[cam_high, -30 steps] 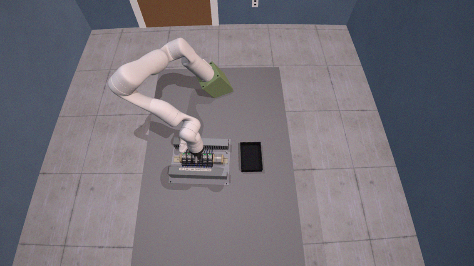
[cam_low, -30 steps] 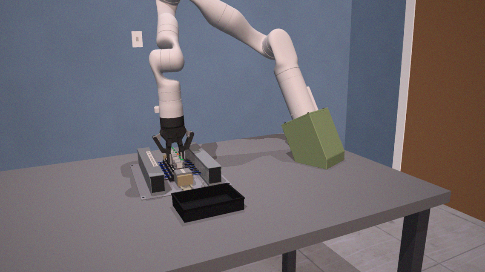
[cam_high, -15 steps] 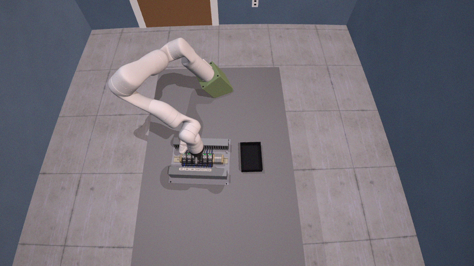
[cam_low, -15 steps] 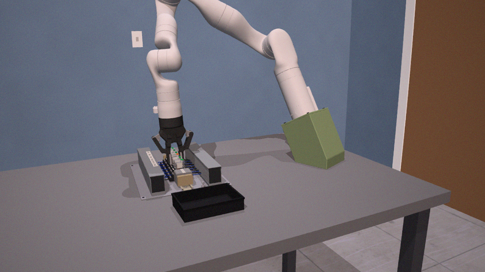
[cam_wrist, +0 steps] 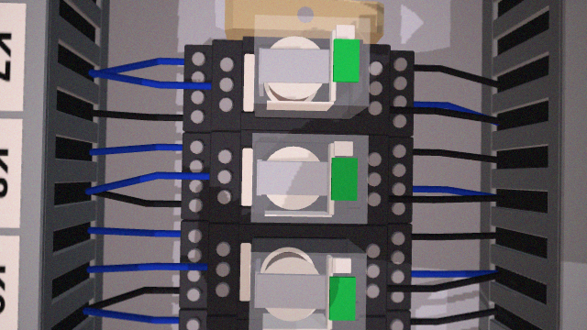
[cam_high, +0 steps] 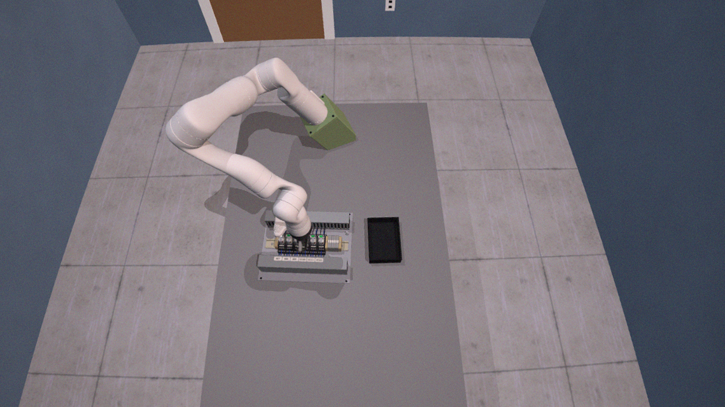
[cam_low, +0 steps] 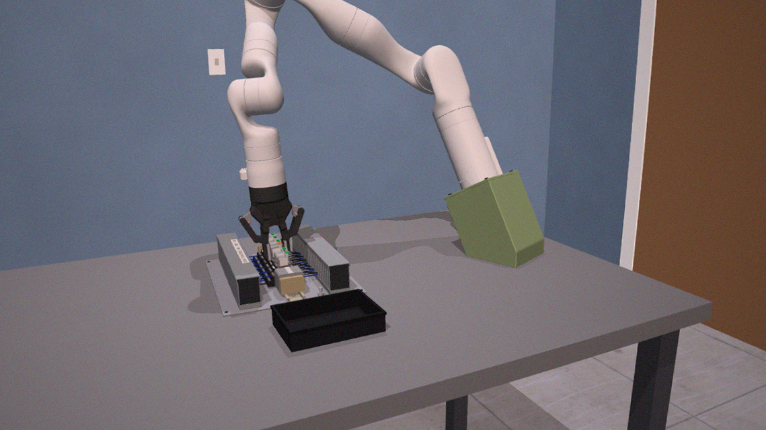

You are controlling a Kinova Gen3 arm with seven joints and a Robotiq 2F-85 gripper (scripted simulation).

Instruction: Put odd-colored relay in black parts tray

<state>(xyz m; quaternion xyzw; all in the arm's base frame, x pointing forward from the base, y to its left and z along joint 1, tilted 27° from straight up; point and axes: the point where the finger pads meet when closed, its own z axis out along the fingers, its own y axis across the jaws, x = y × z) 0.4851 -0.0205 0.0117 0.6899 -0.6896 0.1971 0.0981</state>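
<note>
The relay is 10 mm below my hand. Also, from my hand: black parts tray: 280 mm to the left, 40 mm below, 20 mm behind; relay panel: 30 mm below.
</note>
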